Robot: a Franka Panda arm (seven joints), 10 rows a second.
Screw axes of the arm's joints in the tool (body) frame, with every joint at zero. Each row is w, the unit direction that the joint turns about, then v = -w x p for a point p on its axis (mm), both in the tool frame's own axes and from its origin. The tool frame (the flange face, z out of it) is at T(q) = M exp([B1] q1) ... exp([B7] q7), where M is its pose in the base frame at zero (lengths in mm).
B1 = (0, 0, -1, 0, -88, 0)
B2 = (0, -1, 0, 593, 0, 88)
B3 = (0, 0, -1, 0, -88, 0)
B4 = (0, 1, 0, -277, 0, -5.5)
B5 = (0, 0, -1, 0, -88, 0)
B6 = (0, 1, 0, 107, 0, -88)
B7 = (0, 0, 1, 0, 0, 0)
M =
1 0 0 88
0 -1 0 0
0 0 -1 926
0 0 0 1
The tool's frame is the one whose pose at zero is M.
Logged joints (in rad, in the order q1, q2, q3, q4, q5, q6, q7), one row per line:
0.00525, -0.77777, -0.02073, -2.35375, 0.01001, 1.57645, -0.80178
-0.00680, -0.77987, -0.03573, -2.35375, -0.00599, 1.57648, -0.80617
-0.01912, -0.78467, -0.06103, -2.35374, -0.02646, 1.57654, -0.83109
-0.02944, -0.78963, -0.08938, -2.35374, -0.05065, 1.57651, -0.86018
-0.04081, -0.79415, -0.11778, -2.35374, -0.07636, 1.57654, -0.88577
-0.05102, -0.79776, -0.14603, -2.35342, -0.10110, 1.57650, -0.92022
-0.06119, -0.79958, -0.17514, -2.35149, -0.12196, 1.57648, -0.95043
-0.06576, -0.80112, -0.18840, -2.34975, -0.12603, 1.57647, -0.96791
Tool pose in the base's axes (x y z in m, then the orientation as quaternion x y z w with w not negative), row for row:
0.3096, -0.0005, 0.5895, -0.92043, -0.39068, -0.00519, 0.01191
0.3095, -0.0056, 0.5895, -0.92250, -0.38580, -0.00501, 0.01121
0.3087, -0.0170, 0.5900, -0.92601, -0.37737, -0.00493, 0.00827
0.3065, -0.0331, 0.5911, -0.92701, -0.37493, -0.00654, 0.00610
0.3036, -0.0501, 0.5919, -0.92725, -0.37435, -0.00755, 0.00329
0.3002, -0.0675, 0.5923, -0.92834, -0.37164, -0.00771, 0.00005
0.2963, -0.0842, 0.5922, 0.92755, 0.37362, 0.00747, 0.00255
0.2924, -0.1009, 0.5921, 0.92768, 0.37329, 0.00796, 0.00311
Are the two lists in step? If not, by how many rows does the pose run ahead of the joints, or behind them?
The pose runs 1 row behind the joints: the pose in row i belongs to the joints in row i - 1.
